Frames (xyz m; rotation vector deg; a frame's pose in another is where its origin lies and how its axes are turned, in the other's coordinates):
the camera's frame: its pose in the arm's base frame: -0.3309 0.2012 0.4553 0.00 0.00 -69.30
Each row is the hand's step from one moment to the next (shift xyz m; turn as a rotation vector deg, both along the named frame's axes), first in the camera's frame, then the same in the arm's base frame.
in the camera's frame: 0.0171 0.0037 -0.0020 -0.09 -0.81 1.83
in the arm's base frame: 0.0095 -0.0147 -0.0020 -0.79 -0.20 1.83
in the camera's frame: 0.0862 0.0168 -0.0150 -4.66 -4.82 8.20
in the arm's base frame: 0.0462 -0.0747 -0.0150 -6.16 2.66 8.20
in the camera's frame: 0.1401 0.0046 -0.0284 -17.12 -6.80 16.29
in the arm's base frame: 0.0538 -0.1294 -0.0284 -12.41 13.61 16.29
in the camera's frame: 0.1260 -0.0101 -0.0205 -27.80 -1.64 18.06
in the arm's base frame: 0.0351 -0.1214 -0.0205 -11.36 25.43 18.06
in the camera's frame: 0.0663 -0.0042 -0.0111 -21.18 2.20 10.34
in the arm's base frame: 0.0195 -0.0635 -0.0111 -5.43 20.59 10.34
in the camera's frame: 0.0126 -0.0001 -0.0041 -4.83 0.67 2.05
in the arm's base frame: 0.0044 -0.0118 -0.0041 -1.08 4.76 2.05
